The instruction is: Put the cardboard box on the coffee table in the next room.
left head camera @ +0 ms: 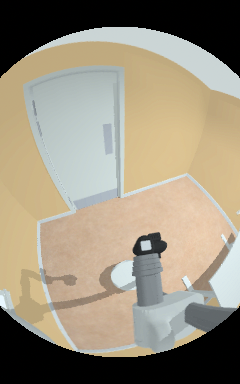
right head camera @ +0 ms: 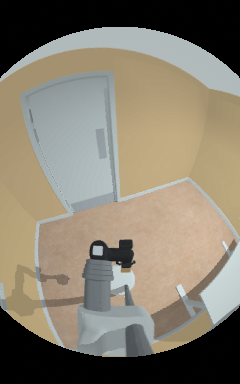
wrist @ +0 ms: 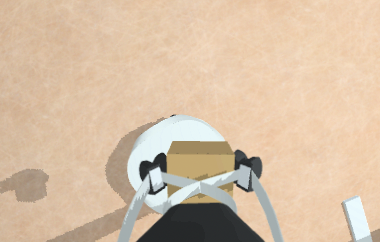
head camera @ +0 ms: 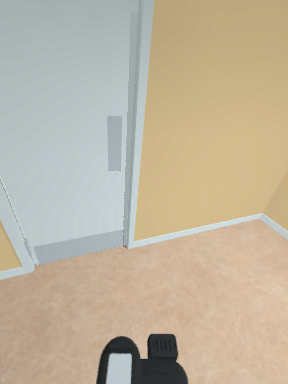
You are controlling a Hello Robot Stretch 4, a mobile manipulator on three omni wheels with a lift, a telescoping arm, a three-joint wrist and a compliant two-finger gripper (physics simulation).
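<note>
The gripper (wrist: 200,164) is in view, and so is a cardboard box (wrist: 198,160). In the head camera view the cardboard box is out of frame.
</note>
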